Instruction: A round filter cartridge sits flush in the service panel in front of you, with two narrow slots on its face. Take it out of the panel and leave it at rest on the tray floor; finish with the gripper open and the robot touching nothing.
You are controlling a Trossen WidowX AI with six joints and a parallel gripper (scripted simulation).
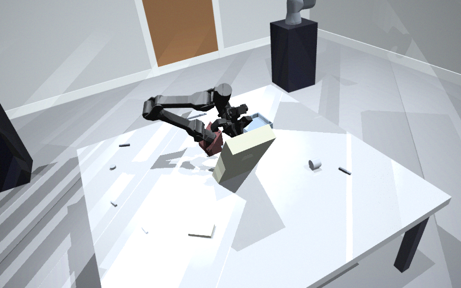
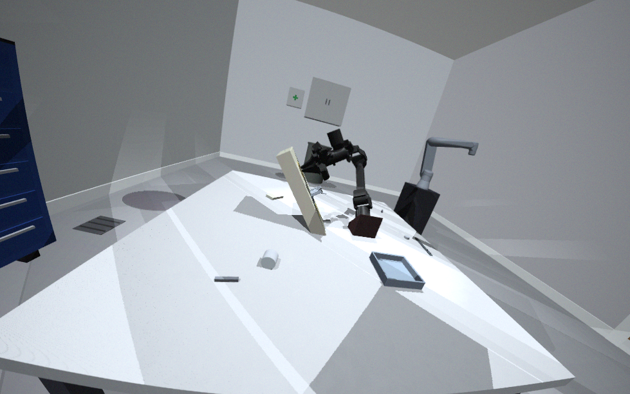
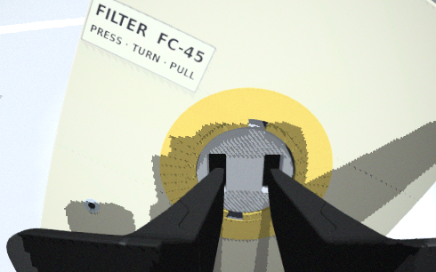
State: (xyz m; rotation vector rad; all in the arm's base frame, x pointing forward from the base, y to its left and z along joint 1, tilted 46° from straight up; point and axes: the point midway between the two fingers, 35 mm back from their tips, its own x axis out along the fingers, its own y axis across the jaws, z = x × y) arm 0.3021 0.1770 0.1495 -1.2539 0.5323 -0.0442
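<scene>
Now: the round white filter cartridge 2 cm ahead of my gripper tip and 1 cm below it. From my gripper tip the other things lie so: cream service panel (3 cm behind, 9 cm below); then tray (42 cm behind, 26 cm to the left, 24 cm below).
</scene>
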